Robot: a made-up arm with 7 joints. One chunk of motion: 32 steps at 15 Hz.
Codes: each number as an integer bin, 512 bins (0 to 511) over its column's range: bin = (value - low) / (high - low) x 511, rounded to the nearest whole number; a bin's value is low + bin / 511 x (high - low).
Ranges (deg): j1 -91.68..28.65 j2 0..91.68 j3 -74.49..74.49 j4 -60.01..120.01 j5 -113..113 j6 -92.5..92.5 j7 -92.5..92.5
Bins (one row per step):
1: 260 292 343 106 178 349 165
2: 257 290 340 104 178 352 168
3: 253 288 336 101 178 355 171
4: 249 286 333 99 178 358 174
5: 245 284 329 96 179 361 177
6: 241 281 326 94 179 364 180
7: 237 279 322 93 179 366 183
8: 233 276 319 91 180 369 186
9: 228 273 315 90 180 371 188
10: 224 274 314 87 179 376 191
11: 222 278 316 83 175 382 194
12: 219 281 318 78 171 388 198
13: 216 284 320 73 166 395 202
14: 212 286 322 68 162 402 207
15: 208 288 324 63 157 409 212
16: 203 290 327 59 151 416 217
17: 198 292 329 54 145 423 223
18: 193 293 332 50 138 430 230
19: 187 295 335 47 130 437 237
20: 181 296 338 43 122 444 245
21: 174 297 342 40 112 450 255
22: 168 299 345 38 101 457 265
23: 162 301 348 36 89 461 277
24: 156 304 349 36 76 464 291
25: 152 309 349 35 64 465 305
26: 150 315 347 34 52 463 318
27: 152 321 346 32 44 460 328
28: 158 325 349 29 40 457 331
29: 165 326 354 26 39 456 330
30: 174 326 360 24 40 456 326
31: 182 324 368 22 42 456 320
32: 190 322 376 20 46 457 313
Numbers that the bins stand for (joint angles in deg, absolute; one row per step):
1: -30.46 52.39 25.51 -22.67 -34.28 33.85 -32.76
2: -31.16 52.03 24.64 -23.37 -34.28 34.94 -31.68
3: -32.10 51.67 23.47 -24.43 -34.28 36.02 -30.59
4: -33.05 51.31 22.59 -25.13 -34.28 37.11 -29.51
5: -33.99 50.95 21.43 -26.19 -33.83 38.19 -28.42
6: -34.93 50.42 20.55 -26.89 -33.83 39.28 -27.33
7: -35.87 50.06 19.39 -27.25 -33.83 40.00 -26.25
8: -36.81 49.52 18.51 -27.95 -33.39 41.09 -25.16
9: -37.99 48.98 17.35 -28.30 -33.39 41.82 -24.44
10: -38.93 49.16 17.06 -29.36 -33.83 43.63 -23.35
11: -39.40 49.88 17.64 -30.77 -35.60 45.80 -22.27
12: -40.11 50.42 18.22 -32.53 -37.37 47.97 -20.82
13: -40.82 50.95 18.80 -34.29 -39.58 50.50 -19.37
14: -41.76 51.31 19.39 -36.05 -41.35 53.04 -17.56
15: -42.70 51.67 19.97 -37.82 -43.56 55.57 -15.75
16: -43.88 52.03 20.85 -39.22 -46.22 58.11 -13.94
17: -45.06 52.39 21.43 -40.99 -48.87 60.64 -11.77
18: -46.23 52.57 22.30 -42.40 -51.97 63.18 -9.23
19: -47.65 52.93 23.18 -43.45 -55.50 65.71 -6.70
20: -49.06 53.11 24.05 -44.86 -59.04 68.24 -3.80
21: -50.71 53.29 25.22 -45.92 -63.47 70.42 -0.18
22: -52.12 53.64 26.09 -46.62 -68.33 72.95 3.44
23: -53.53 54.00 26.97 -47.33 -73.64 74.40 7.78
24: -54.95 54.54 27.26 -47.33 -79.39 75.48 12.85
25: -55.89 55.44 27.26 -47.68 -84.69 75.85 17.92
26: -56.36 56.52 26.68 -48.03 -90.00 75.12 22.63
27: -55.89 57.59 26.38 -48.74 -93.54 74.04 26.25
28: -54.47 58.31 27.26 -49.79 -95.31 72.95 27.33
29: -52.83 58.49 28.72 -50.85 -95.75 72.59 26.97
30: -50.71 58.49 30.47 -51.56 -95.31 72.59 25.52
31: -48.82 58.13 32.80 -52.26 -94.42 72.59 23.35
32: -46.94 57.77 35.13 -52.96 -92.66 72.95 20.82

